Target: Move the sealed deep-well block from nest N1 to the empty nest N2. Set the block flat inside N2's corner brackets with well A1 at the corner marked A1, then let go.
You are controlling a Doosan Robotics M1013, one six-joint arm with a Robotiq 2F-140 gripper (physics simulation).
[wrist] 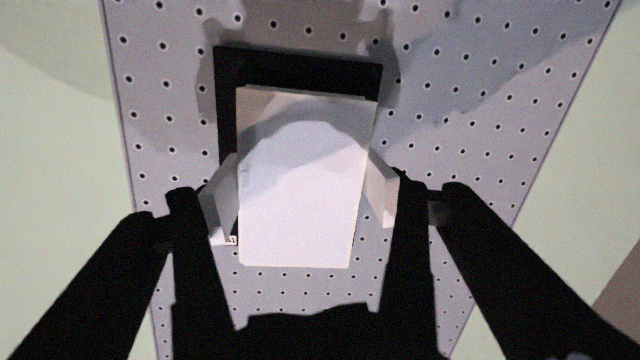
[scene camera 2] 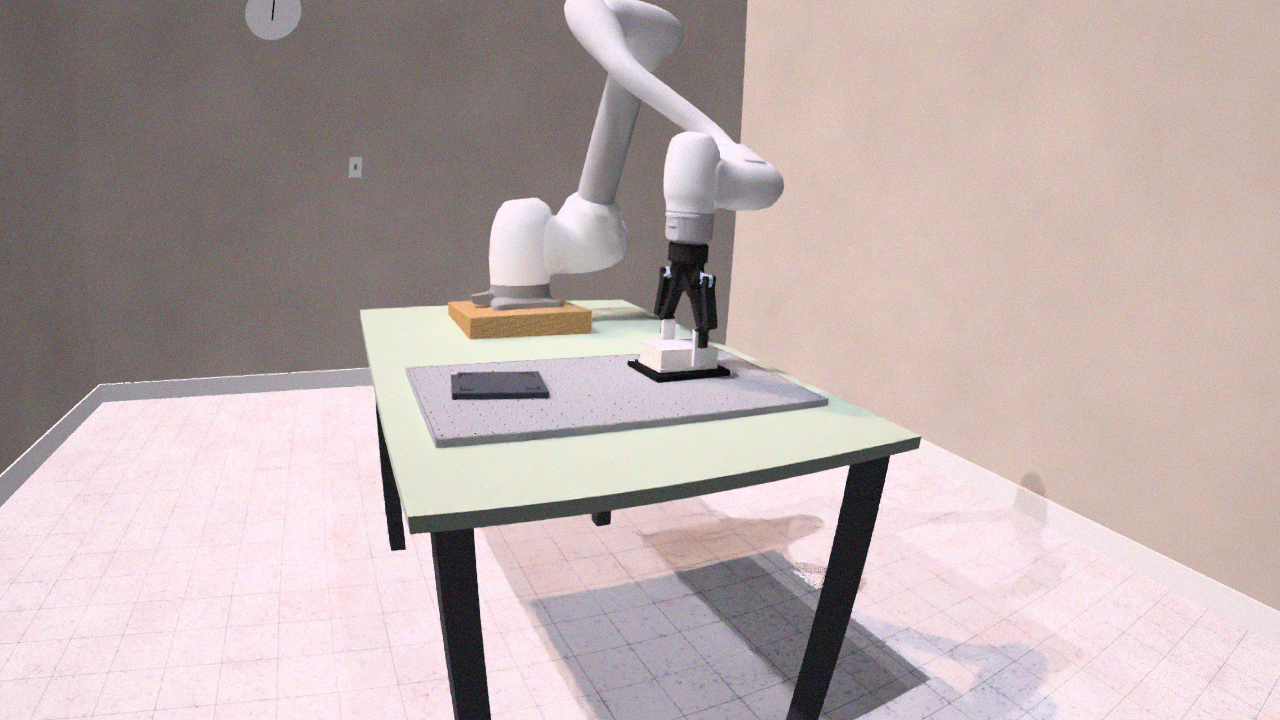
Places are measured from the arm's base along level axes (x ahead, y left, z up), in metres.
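Where they show: gripper, fingertip midpoint: (wrist: 301, 166) (scene camera 2: 681, 359); arm's base, link origin: (scene camera 2: 519, 304).
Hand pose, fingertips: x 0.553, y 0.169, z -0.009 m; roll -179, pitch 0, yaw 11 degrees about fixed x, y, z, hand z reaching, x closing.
Observation:
Each offset is from my fingertips to the centre of the thing. "spot": to the spot under its first point. Level surfaces: height alone.
The white deep-well block @(dx +0.000, dy -0.008, dz +0.011 m) (scene camera 2: 660, 357) (wrist: 300, 210) is low at the black nest @(dx -0.004, dy -0.003, dz -0.016 m) (scene camera 2: 696, 375) (wrist: 300, 70), its long side along the nest's. It looks level; whether it touches the nest cannot be told. My gripper (scene camera 2: 682, 338) (wrist: 301, 166) is shut on the block, with light pads at its two long sides. In the wrist view a small white label @(spot: dx -0.054, dy -0.081, dz -0.011 m) (wrist: 231, 240), apparently A1, shows by the left pad, at the black nest's near left corner. The other nest @(dx +0.025, dy -0.370, dz -0.016 m) (scene camera 2: 498, 385), dark grey with nothing on it, is at the left in the scene view. Nest numbers are not readable.
Both nests are on the grey perforated board @(dz -0.023 m) (scene camera 2: 608, 411) (wrist: 150, 115), which lies on the pale green table @(dz -0.036 m) (scene camera 2: 626, 465). The arm's base stands on a wooden block (scene camera 2: 528, 322) at the back of the table. A wall rises beyond the table's right side.

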